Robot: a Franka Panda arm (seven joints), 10 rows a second.
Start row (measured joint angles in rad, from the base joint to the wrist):
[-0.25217, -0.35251, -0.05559, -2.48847, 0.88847, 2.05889, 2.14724]
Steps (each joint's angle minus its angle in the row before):
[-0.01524, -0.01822, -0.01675, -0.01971, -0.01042, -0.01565, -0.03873]
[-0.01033, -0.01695, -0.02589, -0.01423, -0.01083, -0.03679, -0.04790]
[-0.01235, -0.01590, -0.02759, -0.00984, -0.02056, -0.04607, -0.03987]
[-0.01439, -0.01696, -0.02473, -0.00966, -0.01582, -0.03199, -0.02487]
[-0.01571, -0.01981, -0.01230, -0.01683, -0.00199, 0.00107, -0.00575]
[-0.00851, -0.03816, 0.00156, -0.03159, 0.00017, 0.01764, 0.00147]
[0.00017, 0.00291, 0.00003, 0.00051, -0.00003, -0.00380, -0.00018]
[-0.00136, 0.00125, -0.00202, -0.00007, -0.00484, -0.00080, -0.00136]
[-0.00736, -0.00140, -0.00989, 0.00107, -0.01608, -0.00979, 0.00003]
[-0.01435, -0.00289, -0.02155, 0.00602, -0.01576, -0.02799, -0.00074]
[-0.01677, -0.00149, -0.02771, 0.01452, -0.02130, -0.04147, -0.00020]
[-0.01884, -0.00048, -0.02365, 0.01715, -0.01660, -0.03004, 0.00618]
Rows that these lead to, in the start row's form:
[-0.26741, -0.37073, -0.07234, -2.50818, 0.87805, 2.04324, 2.10851]
[-0.27774, -0.38768, -0.09823, -2.52241, 0.86722, 2.00645, 2.06061]
[-0.29009, -0.40358, -0.12582, -2.53225, 0.84666, 1.96038, 2.02074]
[-0.30448, -0.42054, -0.15055, -2.54191, 0.83084, 1.92839, 1.99587]
[-0.32019, -0.44035, -0.16285, -2.55874, 0.82885, 1.92946, 1.99012]
[-0.32870, -0.47851, -0.16129, -2.59033, 0.82902, 1.94710, 1.99159]
[-0.32853, -0.47560, -0.16126, -2.58982, 0.82899, 1.94330, 1.99141]
[-0.32989, -0.47435, -0.16328, -2.58989, 0.82415, 1.94250, 1.99005]
[-0.33725, -0.47575, -0.17317, -2.58882, 0.80807, 1.93271, 1.99008]
[-0.35160, -0.47864, -0.19472, -2.58280, 0.79231, 1.90472, 1.98934]
[-0.36837, -0.48013, -0.22243, -2.56828, 0.77101, 1.86325, 1.98914]
[-0.38721, -0.48061, -0.24608, -2.55113, 0.75441, 1.83321, 1.99532]

